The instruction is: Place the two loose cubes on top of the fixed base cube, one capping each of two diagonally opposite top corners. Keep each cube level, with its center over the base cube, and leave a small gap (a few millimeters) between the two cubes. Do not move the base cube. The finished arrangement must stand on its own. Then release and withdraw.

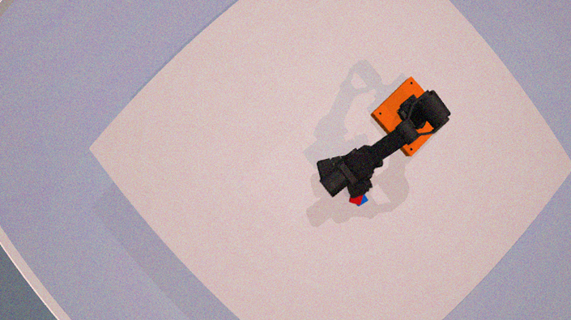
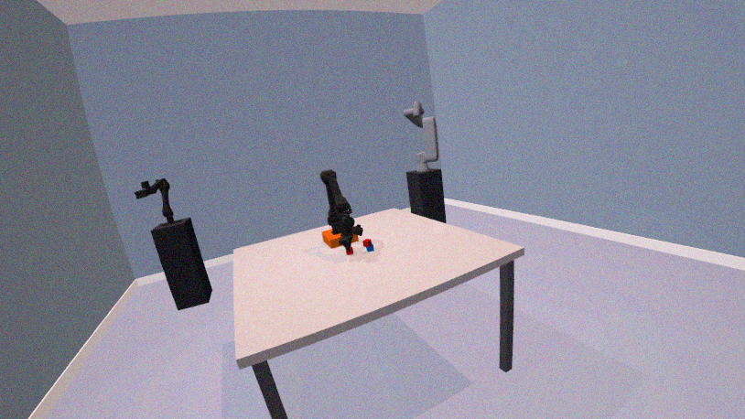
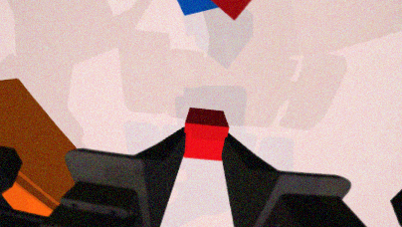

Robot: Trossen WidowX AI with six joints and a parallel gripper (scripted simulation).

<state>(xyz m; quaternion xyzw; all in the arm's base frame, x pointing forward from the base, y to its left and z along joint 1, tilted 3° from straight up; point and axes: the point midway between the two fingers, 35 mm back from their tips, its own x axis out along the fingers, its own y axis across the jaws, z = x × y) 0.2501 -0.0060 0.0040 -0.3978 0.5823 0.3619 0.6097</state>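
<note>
My gripper tip is 3 cm short of the blue cube and 11 cm to the right of it.
</note>
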